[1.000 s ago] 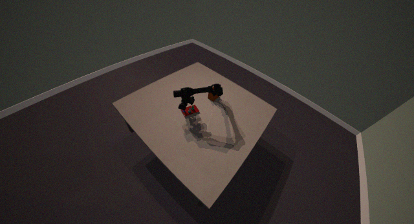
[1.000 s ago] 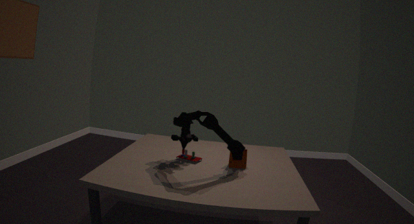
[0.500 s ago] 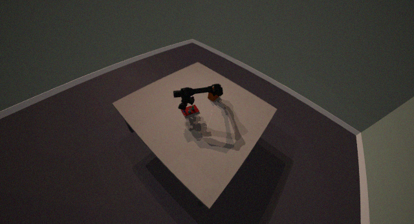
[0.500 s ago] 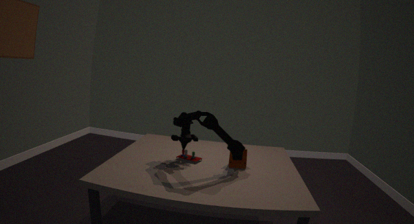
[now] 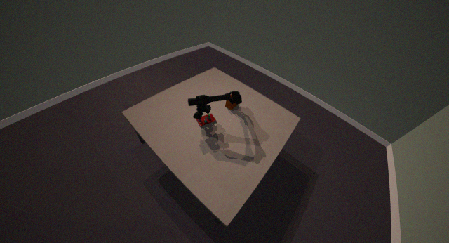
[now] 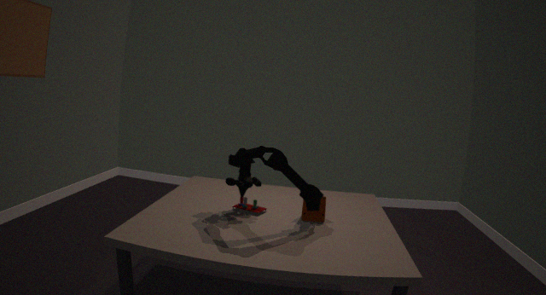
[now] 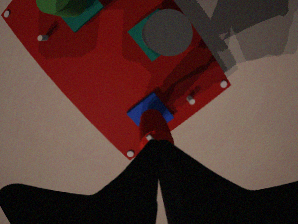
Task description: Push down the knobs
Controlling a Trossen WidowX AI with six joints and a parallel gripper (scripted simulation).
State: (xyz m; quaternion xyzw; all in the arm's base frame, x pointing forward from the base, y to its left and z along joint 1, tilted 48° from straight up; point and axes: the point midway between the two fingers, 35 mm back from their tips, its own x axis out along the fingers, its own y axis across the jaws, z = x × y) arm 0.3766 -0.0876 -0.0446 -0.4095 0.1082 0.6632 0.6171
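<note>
The red knob lies 10 mm below my gripper tip. Round my gripper tip: green knob: 80 mm behind, 50 mm to the left, 10 mm below.
</note>
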